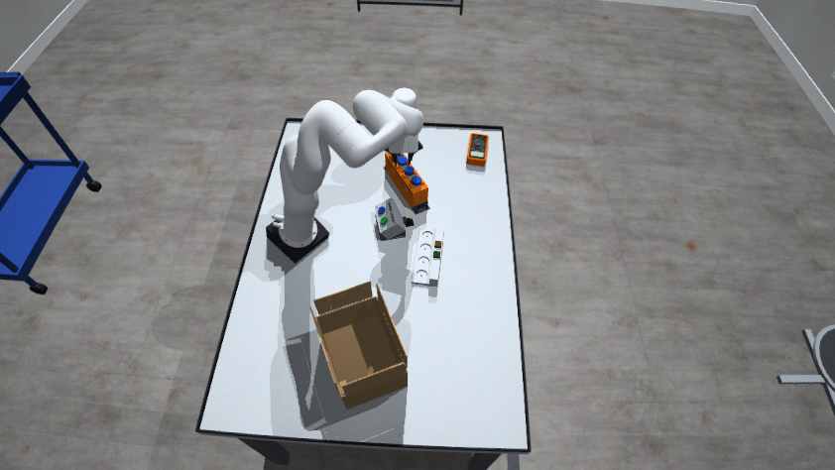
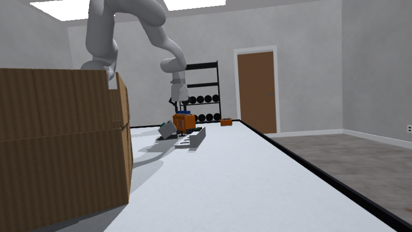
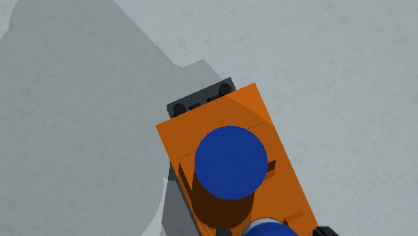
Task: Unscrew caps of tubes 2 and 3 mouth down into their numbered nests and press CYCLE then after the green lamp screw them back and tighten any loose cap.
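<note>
My hand is 10 mm above the blue cap. Round my hand: green key (30 mm behind, 230 mm to the right, 60 mm below); blue key (50 mm behind, 190 mm to the right, 60 mm below); grey key housing (20 mm behind, 210 mm to the right, 80 mm below).
</note>
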